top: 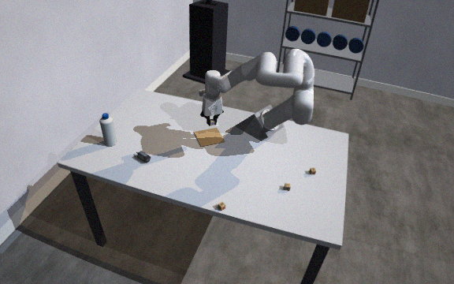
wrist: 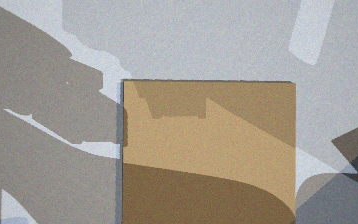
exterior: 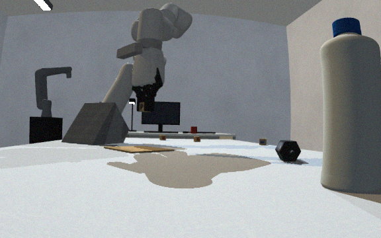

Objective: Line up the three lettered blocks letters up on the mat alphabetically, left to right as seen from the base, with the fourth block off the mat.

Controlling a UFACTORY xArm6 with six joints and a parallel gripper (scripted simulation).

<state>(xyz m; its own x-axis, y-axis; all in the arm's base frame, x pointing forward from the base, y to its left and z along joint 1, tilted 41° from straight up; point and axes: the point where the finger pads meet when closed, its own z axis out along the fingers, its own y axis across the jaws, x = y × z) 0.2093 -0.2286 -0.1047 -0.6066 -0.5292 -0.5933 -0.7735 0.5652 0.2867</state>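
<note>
My hand is 10 mm past the tan mat, 20 mm to the left of it and 120 mm above it. From my hand the other things lie so: white bottle: 330 mm ahead, 450 mm to the right, 40 mm below; then black hexagonal object: 330 mm ahead, 210 mm to the right, 110 mm below.
</note>
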